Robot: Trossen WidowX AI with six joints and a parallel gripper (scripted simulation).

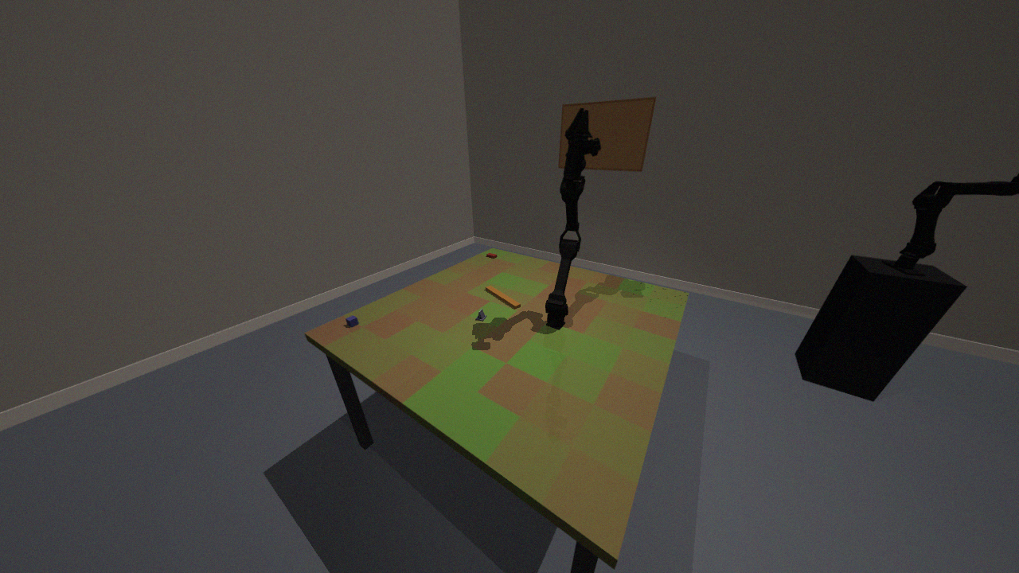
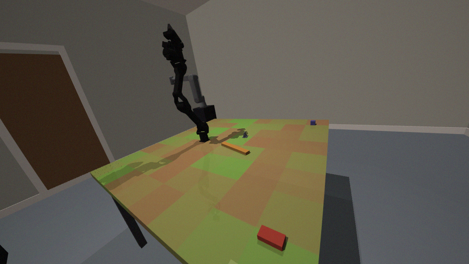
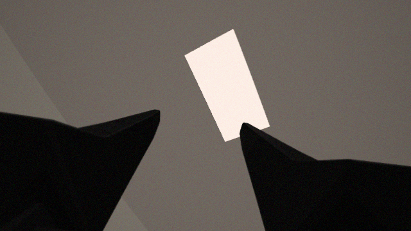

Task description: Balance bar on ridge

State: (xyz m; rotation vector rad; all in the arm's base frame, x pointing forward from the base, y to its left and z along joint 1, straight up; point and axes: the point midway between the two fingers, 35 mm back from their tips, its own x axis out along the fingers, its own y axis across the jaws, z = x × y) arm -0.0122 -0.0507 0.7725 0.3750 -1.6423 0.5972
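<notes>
Right now my gripper tip is 80 cm above the orange bar, 35 cm short of it and 1 cm to the left of it. The rest, counted from my gripper tip: red block 80 cm below, 76 cm ahead, 45 cm to the right; blue cube 79 cm below, 76 cm ahead, 55 cm to the left.
</notes>
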